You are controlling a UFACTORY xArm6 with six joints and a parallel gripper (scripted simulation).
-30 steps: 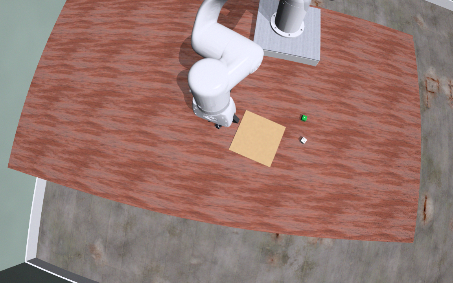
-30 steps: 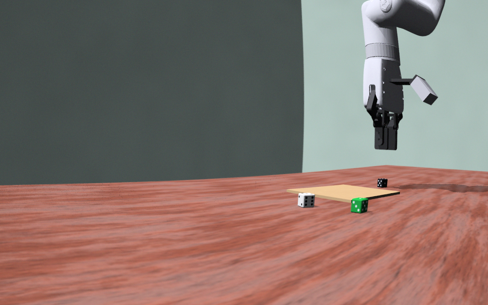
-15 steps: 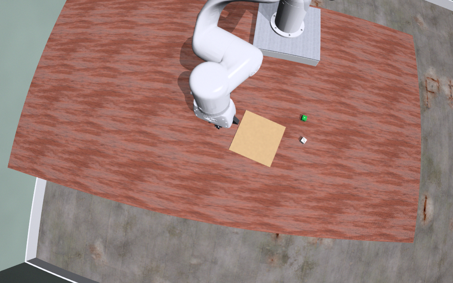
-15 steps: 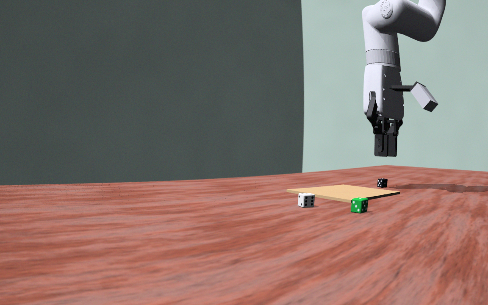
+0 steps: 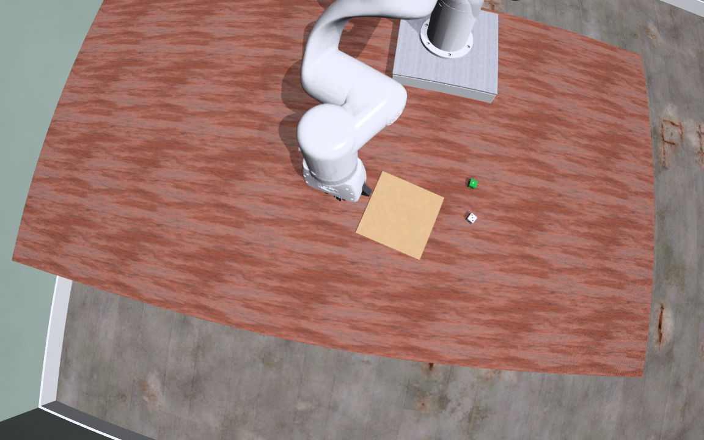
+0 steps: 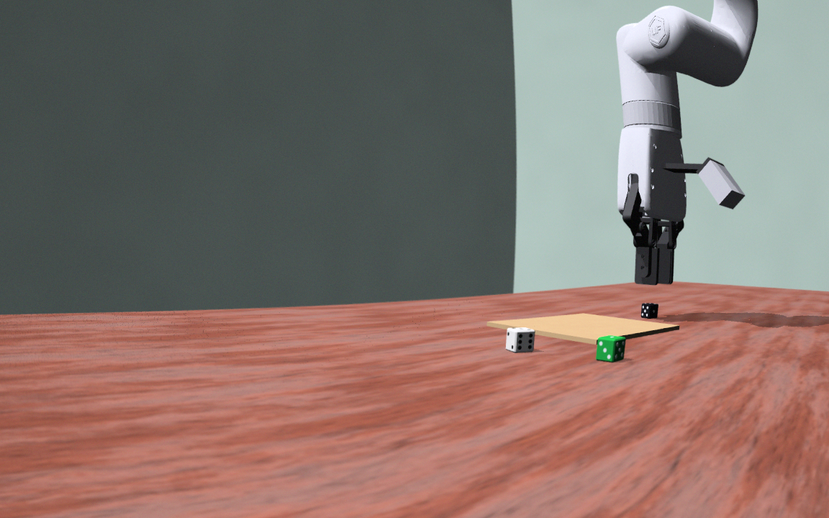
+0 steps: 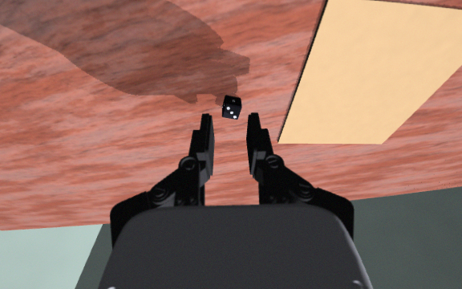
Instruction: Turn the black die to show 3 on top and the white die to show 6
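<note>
Right now the black die is 50 mm below my hand. Round my hand: green die (30 mm behind, 280 mm to the left, 50 mm below); white die (50 mm ahead, 270 mm to the left, 50 mm below); tan mat (40 mm ahead, 130 mm to the left, 60 mm below).
</note>
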